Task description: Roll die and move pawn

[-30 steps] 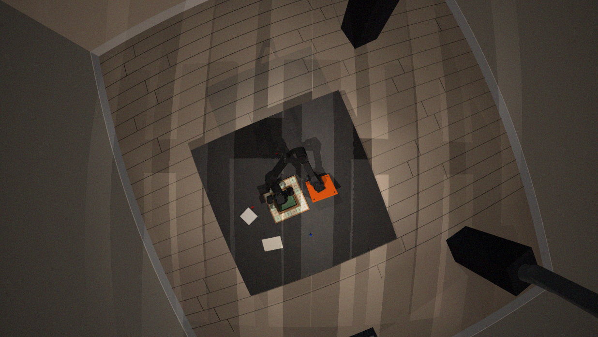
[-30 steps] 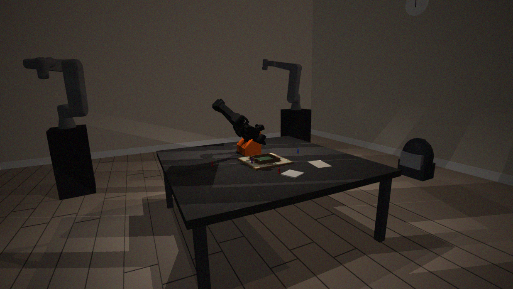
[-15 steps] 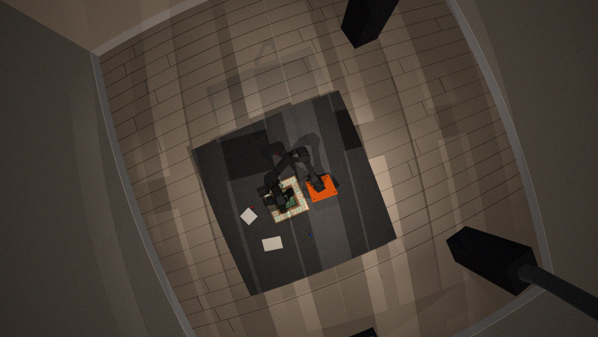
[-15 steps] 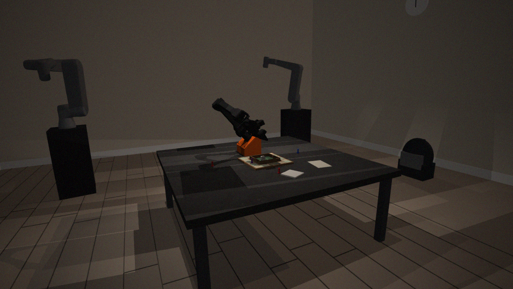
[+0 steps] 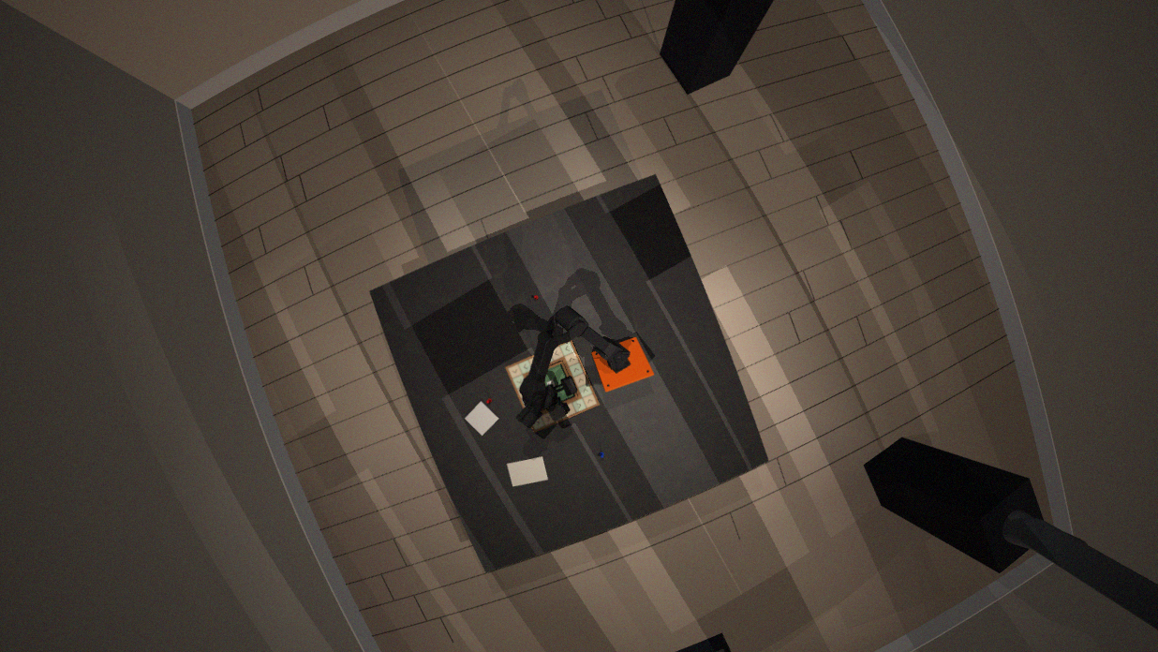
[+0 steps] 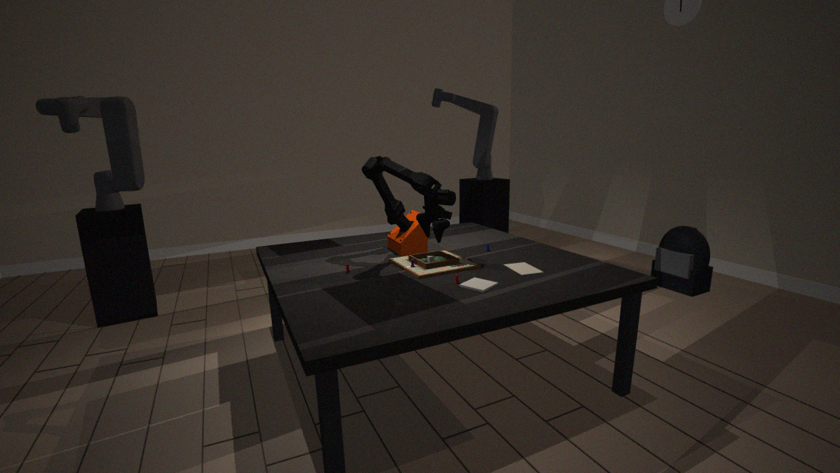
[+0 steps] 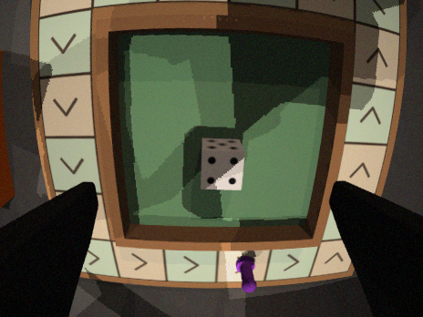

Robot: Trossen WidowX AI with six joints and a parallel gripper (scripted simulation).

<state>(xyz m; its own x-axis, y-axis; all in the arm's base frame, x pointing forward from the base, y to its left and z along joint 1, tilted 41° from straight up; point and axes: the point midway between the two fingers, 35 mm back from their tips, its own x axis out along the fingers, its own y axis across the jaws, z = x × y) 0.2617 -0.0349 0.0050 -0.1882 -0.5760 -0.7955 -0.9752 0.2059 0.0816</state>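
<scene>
Right now the purple pawn is 20 mm ahead of my gripper tip, 120 mm to the right of it and 80 mm below it. From my gripper tip the other things lie so: dice tray 10 mm ahead, 10 mm to the right, 100 mm below; white die 20 mm to the right, 80 mm below; white pyramid-like block 320 mm ahead, 30 mm to the right, 100 mm below.
</scene>
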